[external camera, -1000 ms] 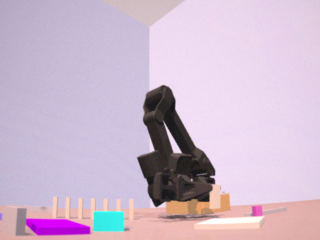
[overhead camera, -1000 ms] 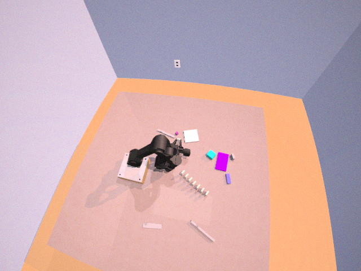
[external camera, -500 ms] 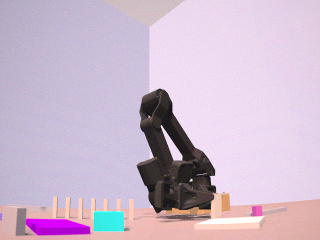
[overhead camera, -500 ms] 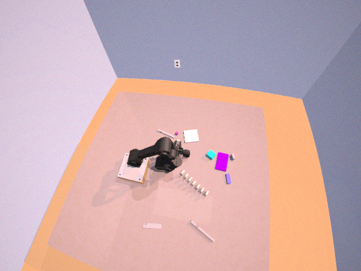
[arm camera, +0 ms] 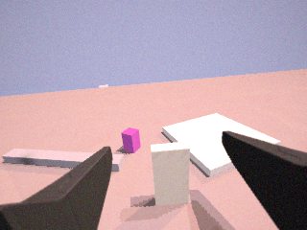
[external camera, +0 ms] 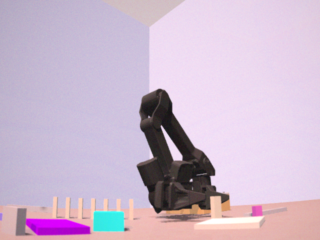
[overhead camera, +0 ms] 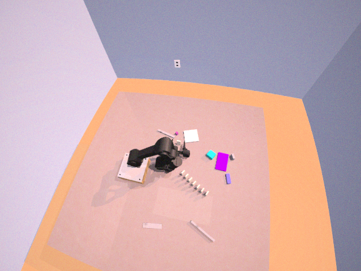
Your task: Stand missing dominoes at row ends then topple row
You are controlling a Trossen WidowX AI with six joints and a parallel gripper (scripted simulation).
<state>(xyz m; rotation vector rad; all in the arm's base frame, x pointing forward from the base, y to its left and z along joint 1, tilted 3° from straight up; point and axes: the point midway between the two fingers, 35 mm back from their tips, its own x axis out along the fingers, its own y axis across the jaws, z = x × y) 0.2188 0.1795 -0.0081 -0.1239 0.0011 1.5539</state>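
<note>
The white flat plate lies 7 cm ahead of my gripper tip, 7 cm to the left of it and 4 cm below it. Also, from my gripper tip: small pink cube 3 cm behind, 7 cm to the left, 4 cm below; then cyan block 23 cm ahead, 5 cm to the right, 3 cm below; then grey bar 11 cm behind, 6 cm to the left, 4 cm below.
</note>
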